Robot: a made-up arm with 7 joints.
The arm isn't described. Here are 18 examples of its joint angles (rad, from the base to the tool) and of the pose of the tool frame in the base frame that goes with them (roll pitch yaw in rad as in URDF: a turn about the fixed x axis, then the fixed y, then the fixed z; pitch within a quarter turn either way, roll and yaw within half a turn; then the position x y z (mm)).
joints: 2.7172 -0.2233 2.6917 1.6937 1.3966 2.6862 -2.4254
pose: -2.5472 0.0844 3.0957 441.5 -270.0 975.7
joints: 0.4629 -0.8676 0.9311 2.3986 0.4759 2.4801 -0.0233
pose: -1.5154 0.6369 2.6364 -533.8 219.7 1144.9
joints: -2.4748 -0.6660 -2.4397 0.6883 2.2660 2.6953 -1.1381
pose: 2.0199 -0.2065 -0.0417 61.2 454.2 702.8
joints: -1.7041 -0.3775 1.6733 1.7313 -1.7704 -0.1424 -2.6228
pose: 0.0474 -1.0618 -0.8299 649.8 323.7 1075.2
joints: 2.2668 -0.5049 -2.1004 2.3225 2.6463 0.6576 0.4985
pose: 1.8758 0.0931 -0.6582 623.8 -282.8 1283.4
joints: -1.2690 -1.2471 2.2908 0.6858 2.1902 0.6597 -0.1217
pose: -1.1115 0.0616 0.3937 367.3 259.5 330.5
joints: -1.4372 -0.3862 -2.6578 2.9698 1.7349 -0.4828 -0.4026
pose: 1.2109 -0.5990 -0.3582 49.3 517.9 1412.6
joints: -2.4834 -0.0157 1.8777 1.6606 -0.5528 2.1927 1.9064
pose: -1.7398 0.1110 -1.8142 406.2 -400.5 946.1
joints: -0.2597 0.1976 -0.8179 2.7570 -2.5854 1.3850 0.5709
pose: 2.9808 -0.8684 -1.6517 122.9 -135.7 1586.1
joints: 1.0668 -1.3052 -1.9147 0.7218 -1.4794 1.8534 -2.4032
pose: -1.3803 -0.3127 -2.5089 169.3 -268.5 343.3
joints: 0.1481 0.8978 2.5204 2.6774 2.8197 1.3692 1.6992
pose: -0.7050 -1.2910 -0.8852 630.0 263.5 1380.1
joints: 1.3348 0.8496 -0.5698 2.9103 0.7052 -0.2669 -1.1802
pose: 2.8546 0.0551 2.1774 182.7 663.4 1278.4
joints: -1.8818 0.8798 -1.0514 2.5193 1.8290 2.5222 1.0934
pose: 0.1022 0.3900 -1.3608 -236.8 -679.2 973.9
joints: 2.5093 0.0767 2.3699 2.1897 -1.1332 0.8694 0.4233
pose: -2.6278 -0.1927 -0.9060 -40.4 -541.0 1412.5
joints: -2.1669 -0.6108 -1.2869 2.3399 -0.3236 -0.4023 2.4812
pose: 1.7709 0.0358 0.9924 81.1 457.2 1455.8
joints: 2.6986 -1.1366 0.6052 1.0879 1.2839 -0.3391 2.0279
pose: 1.3307 -0.0553 1.8235 -103.4 -205.9 1285.4
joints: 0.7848 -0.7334 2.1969 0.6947 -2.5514 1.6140 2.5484
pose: 3.0592 0.2607 -2.5272 -618.6 252.4 540.2
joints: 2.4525 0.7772 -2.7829 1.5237 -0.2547 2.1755 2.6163
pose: -0.8683 -0.1365 -2.1103 197.6 -74.1 1168.9
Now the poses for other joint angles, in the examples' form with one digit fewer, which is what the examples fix.
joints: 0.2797 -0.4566 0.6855 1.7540 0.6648 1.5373 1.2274
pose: -0.615 -0.209 1.027 -27 573 1239
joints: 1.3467 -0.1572 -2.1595 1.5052 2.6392 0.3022 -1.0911
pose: 0.359 -0.947 -1.910 341 -514 971
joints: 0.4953 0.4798 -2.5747 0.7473 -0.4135 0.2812 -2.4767
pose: 0.040 0.481 2.314 -272 -401 931
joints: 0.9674 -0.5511 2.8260 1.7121 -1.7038 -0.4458 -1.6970
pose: 0.170 0.375 2.847 -533 -560 805
